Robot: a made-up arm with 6 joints.
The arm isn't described. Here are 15 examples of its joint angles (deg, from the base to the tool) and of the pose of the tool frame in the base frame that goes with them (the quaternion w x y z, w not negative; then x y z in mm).
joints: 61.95 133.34 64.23 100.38 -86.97 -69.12
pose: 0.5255 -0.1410 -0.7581 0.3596 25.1 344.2 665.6
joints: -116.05 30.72 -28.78 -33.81 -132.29 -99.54
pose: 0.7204 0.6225 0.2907 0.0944 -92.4 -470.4 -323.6
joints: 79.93 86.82 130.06 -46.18 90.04 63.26
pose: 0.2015 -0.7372 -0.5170 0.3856 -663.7 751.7 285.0
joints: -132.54 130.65 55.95 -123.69 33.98 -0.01
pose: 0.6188 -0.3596 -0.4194 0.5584 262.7 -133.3 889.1
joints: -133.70 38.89 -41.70 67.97 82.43 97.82
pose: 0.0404 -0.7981 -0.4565 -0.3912 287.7 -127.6 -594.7
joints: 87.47 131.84 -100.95 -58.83 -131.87 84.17
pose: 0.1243 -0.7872 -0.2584 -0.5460 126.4 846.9 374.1
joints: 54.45 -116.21 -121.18 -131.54 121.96 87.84
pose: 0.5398 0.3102 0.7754 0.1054 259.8 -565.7 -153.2
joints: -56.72 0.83 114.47 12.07 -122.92 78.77
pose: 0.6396 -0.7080 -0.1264 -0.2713 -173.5 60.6 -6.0
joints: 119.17 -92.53 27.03 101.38 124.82 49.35
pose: 0.0534 -0.4193 0.7572 -0.4980 215.3 -508.6 264.9
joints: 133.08 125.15 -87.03 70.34 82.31 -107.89
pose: 0.6733 0.6686 -0.0829 0.3045 358.8 608.3 23.3
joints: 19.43 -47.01 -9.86 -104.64 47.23 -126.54
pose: 0.7094 0.4787 0.5047 -0.1133 -505.5 -52.9 -301.6
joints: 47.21 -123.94 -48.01 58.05 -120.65 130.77
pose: 0.9240 0.0997 0.0545 0.3652 146.1 -492.6 565.5
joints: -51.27 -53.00 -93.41 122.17 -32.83 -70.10
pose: 0.8114 -0.2448 -0.3155 -0.4268 -52.2 -329.7 -226.3
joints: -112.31 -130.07 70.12 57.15 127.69 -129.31
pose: 0.6956 -0.2154 0.6573 0.1940 50.5 -309.7 588.5
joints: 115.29 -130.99 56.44 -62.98 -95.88 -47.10
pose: 0.3170 0.0873 -0.5342 0.7788 12.5 140.6 411.9
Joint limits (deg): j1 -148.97..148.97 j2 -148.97..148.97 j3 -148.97..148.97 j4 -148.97..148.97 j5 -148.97..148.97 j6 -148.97..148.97
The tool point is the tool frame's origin. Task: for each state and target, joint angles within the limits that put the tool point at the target. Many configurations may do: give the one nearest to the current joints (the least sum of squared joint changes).
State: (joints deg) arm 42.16 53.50 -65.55 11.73 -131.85 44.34
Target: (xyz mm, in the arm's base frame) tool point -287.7 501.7 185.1
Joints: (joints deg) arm 97.12 83.50 -112.27 47.47 -95.28 29.83
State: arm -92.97 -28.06 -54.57 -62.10 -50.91 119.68
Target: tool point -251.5 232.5 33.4
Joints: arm -74.31 -49.82 -86.70 -72.15 -84.35 131.66
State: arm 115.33 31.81 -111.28 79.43 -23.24 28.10
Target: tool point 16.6 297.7 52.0
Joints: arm 133.76 38.11 -103.61 71.03 -20.19 22.63
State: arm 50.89 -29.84 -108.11 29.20 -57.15 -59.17
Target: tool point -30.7 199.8 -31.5
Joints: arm 54.92 1.92 -140.98 14.33 -28.42 -48.60
